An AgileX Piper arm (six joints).
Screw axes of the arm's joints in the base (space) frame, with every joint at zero. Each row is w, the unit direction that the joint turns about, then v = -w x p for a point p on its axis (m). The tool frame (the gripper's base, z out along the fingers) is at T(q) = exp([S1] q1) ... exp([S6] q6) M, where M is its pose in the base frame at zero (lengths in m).
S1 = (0, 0, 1, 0, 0, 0)
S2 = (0, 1, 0, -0.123, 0, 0)
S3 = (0, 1, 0, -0.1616, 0, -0.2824)
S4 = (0.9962, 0, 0.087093, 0, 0.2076, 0)
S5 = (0, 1, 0, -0.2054, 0, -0.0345)
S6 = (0.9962, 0, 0.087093, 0, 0.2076, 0)
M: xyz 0.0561 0 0.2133 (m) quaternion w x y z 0.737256 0 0.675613 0
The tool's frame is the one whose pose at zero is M.
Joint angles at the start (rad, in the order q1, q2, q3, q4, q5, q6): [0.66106 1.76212 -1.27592 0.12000 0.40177 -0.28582]
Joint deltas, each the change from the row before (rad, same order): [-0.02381 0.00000 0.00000 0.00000 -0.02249 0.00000]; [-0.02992 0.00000 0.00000 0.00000 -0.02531 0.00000]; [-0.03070 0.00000 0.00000 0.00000 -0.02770 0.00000]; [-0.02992 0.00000 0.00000 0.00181 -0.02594 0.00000]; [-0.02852 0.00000 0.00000 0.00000 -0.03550 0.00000]
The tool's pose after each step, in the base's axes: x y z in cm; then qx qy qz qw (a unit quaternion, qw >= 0). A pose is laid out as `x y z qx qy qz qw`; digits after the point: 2 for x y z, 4 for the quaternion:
31.59 23.89 25.22 -0.3717 0.8436 0.1087 0.3720
32.44 23.00 25.38 -0.3565 0.8448 0.1044 0.3851
33.29 22.07 25.56 -0.3406 0.8453 0.0997 0.3993
34.08 21.12 25.74 -0.3246 0.8458 0.0953 0.4124
34.86 20.21 25.99 -0.3089 0.8437 0.0905 0.4297

